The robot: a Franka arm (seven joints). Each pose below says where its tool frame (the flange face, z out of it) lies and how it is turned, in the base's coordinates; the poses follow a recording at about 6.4 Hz.
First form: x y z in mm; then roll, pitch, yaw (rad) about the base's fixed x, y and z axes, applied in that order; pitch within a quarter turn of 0, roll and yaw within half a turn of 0.
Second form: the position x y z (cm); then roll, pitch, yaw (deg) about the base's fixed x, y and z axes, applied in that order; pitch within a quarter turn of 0, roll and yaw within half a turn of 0. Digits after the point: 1 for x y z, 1 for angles.
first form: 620 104 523 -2.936 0.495 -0.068
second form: 62.0 10.4 52.3 -168.2 28.4 -3.9
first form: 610 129 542 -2.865 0.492 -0.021
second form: 61.0 12.9 54.2 -164.2 28.2 -1.2
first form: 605 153 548 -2.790 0.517 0.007
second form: 60.5 15.3 54.8 -159.9 29.6 0.4
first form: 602 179 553 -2.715 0.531 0.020
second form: 60.2 17.9 55.3 -155.6 30.4 1.1
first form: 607 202 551 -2.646 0.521 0.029
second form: 60.7 20.2 55.1 -151.6 29.9 1.7
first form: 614 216 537 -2.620 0.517 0.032
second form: 61.4 21.6 53.7 -150.1 29.6 1.8
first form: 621 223 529 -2.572 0.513 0.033
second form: 62.1 22.3 52.9 -147.4 29.4 1.9
